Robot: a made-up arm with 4 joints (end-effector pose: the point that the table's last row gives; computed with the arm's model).
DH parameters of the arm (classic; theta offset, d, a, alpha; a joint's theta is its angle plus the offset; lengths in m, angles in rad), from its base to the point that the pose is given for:
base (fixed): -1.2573 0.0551 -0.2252 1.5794
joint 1: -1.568 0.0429 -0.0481 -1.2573
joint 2: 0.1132 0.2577 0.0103 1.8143
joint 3: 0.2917 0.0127 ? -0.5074
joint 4: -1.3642 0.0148 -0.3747 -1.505
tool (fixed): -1.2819 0.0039 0 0
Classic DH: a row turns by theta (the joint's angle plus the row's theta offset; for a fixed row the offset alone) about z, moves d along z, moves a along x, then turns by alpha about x.
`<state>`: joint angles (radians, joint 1 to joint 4).
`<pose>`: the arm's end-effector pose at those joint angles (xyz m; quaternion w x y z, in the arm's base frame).
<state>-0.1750 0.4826 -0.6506 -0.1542</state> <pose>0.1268 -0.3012 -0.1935 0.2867 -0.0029 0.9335 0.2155</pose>
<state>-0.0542 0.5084 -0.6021 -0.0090</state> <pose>0.0943 -0.3526 -0.0720 0.3302 0.0120 0.9409 0.0750</pose>
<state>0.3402 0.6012 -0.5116 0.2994</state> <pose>-0.0124 -0.3280 0.2601 0.4601 0.0211 0.8475 -0.2639</pose>
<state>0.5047 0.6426 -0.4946 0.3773</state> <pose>-0.0536 -0.2722 0.3583 0.5076 0.0105 0.7824 -0.3608</pose>
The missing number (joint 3, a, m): 0.2023
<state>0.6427 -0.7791 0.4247 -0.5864</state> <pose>-0.1725 -0.4177 0.4548 0.3582 -0.1495 -0.8149 0.4304</pose>
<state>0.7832 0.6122 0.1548 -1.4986</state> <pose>0.1804 -0.4373 0.2611 0.1771 -0.1555 0.9717 0.0121</pose>
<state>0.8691 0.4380 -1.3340 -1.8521</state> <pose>0.1633 0.2811 -0.1659 0.1602 0.5113 -0.6096 -0.5842</pose>
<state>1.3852 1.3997 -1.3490 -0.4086</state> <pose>0.1861 0.4294 0.4257 0.3336 -0.7634 0.5396 -0.1215</pose>
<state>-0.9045 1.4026 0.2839 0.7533</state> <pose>-0.2989 -0.1523 -0.1230 0.2302 0.5519 0.7384 -0.3117</pose>
